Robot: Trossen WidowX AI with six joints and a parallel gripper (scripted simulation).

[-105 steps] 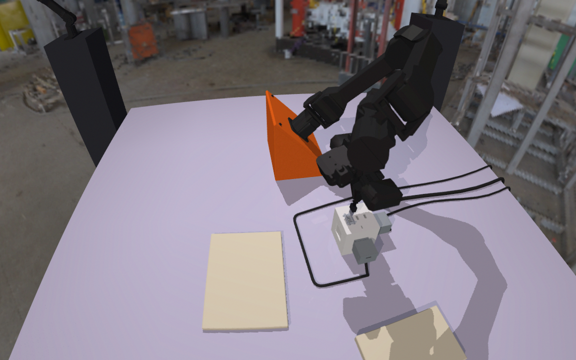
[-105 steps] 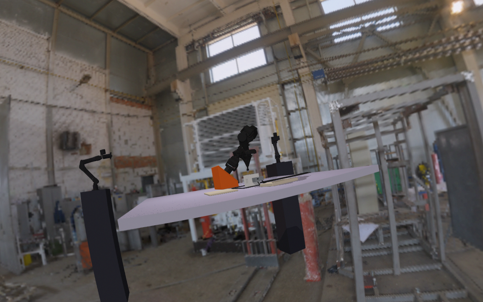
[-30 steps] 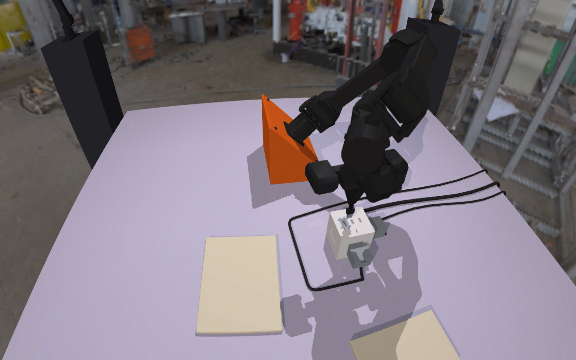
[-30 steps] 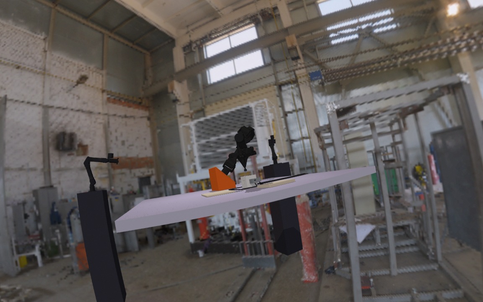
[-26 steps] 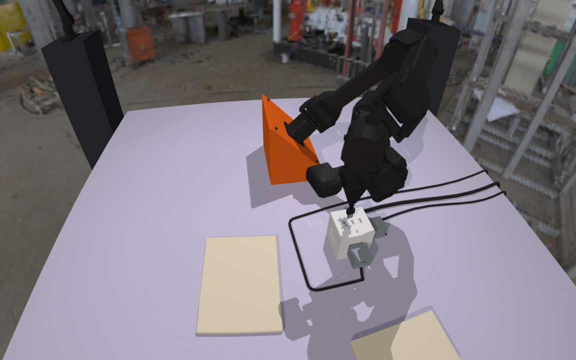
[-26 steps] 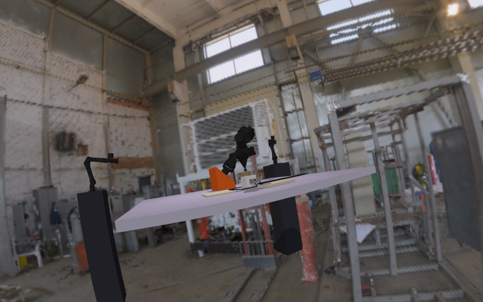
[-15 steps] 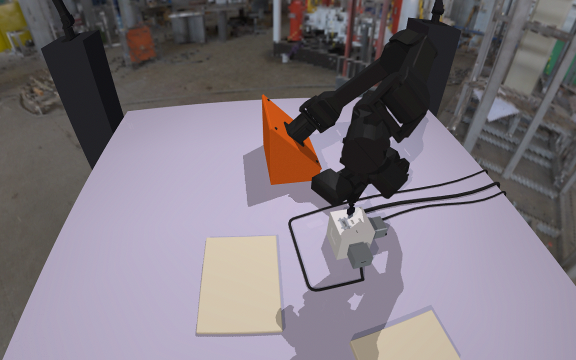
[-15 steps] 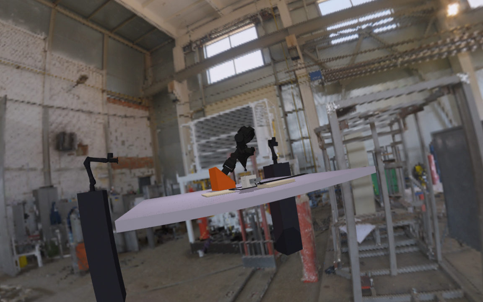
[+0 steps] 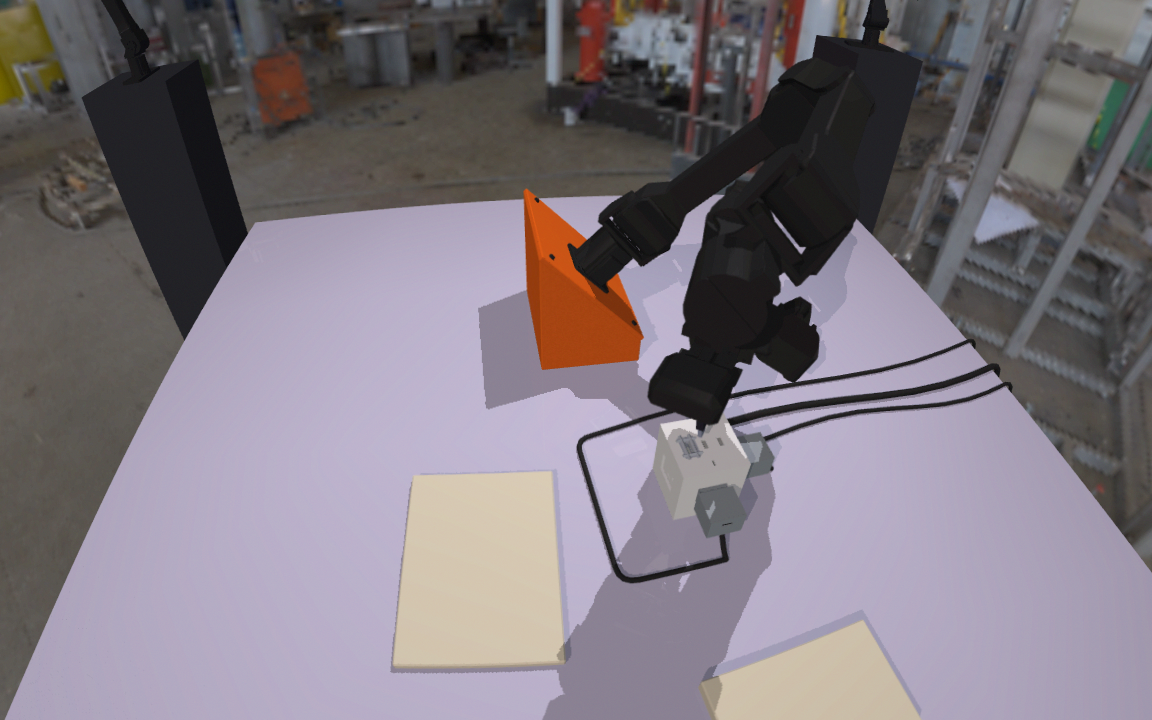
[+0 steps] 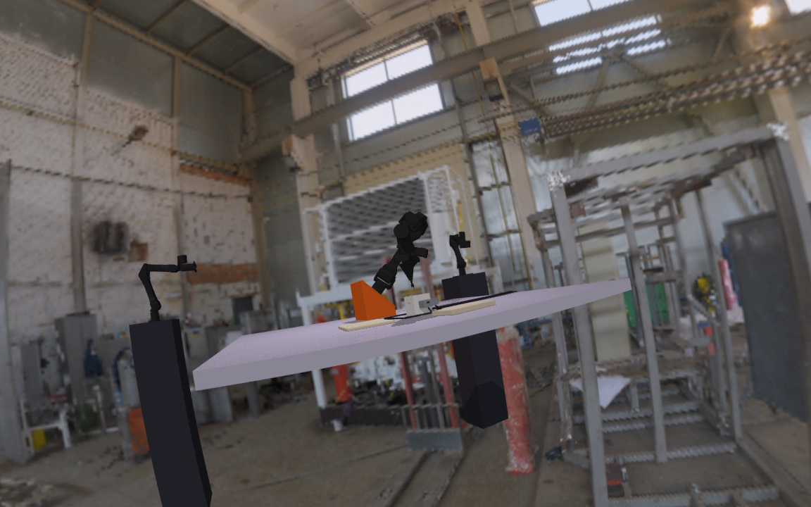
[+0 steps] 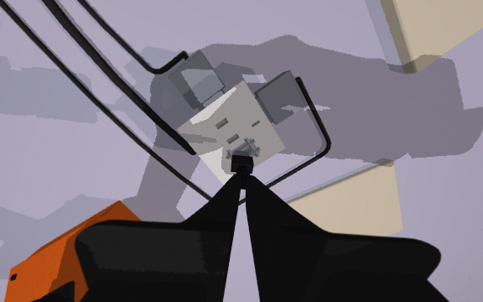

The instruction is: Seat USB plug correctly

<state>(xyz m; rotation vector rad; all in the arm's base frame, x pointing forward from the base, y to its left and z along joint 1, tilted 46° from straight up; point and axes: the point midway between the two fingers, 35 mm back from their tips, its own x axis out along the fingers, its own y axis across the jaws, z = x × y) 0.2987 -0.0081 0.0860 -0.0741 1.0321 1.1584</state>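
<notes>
The black USB plug is 20 mm below my gripper tip. The rest, counted from my gripper tip: beige pad: 240 mm to the right, 130 mm below, 60 mm ahead.
</notes>
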